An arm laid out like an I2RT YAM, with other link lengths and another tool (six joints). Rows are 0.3 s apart.
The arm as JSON. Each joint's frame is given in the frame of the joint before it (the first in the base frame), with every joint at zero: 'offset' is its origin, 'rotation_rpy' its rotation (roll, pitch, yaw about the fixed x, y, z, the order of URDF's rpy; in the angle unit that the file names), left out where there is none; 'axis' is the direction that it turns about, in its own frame. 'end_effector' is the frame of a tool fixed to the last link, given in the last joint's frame.
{
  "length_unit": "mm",
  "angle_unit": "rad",
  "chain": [
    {
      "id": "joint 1",
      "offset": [
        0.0,
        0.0,
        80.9
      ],
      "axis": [
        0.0,
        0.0,
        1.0
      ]
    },
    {
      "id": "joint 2",
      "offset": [
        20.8,
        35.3,
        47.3
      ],
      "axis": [
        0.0,
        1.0,
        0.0
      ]
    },
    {
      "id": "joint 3",
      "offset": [
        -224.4,
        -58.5,
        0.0
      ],
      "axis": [
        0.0,
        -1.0,
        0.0
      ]
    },
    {
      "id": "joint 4",
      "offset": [
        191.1,
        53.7,
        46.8
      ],
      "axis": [
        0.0,
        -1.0,
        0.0
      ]
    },
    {
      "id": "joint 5",
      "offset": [
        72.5,
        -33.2,
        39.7
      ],
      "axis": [
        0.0,
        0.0,
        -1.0
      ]
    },
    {
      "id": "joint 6",
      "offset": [
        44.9,
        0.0,
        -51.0
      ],
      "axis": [
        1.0,
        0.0,
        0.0
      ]
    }
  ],
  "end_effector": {
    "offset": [
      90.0,
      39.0,
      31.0
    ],
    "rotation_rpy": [
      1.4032,
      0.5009,
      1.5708
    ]
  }
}
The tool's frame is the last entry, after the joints.
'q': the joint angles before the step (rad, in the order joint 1, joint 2, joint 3, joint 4, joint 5, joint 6). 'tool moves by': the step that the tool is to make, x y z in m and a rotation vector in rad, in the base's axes. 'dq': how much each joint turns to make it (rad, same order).
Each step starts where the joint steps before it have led.
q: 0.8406 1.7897 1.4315 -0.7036 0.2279 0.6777
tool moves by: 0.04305 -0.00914 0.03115 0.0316 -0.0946 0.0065
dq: -0.1129 0.0332 0.1286 0.0212 -0.0267 -0.1274
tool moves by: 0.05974 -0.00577 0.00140 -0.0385 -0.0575 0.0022
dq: -0.1118 0.1842 0.2391 -0.0082 -0.0163 -0.1331
